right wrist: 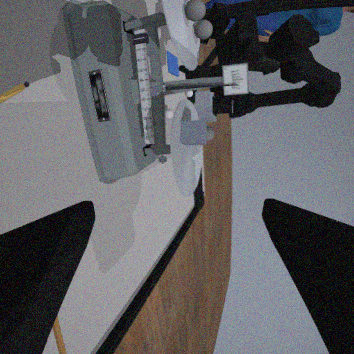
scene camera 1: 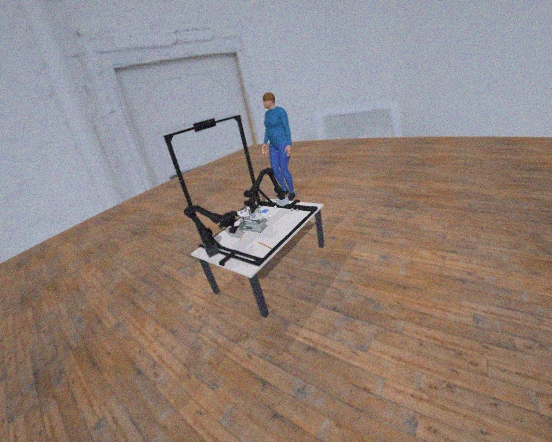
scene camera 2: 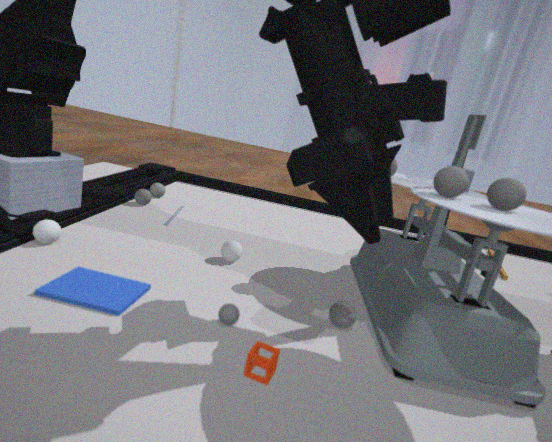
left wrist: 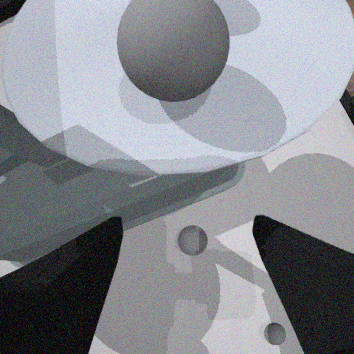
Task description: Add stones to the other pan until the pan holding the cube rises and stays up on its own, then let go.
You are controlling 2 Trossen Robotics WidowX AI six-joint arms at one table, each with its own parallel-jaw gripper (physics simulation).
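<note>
The grey balance scale stands on the table. Grey stones rest on its near pan in scene camera 2; one large stone shows on that pan. The grey cube sits on the other pan, a rounded grey shape behind it. My left gripper is open and empty beside the scale, below the stone pan. Loose stones lie on the table. My right gripper is open and empty, away from the scale.
An orange open-sided block, a blue square and white balls lie on the table. Two grey stones lie near the dark frame. A yellow pencil lies before the scale. A person stands behind the table.
</note>
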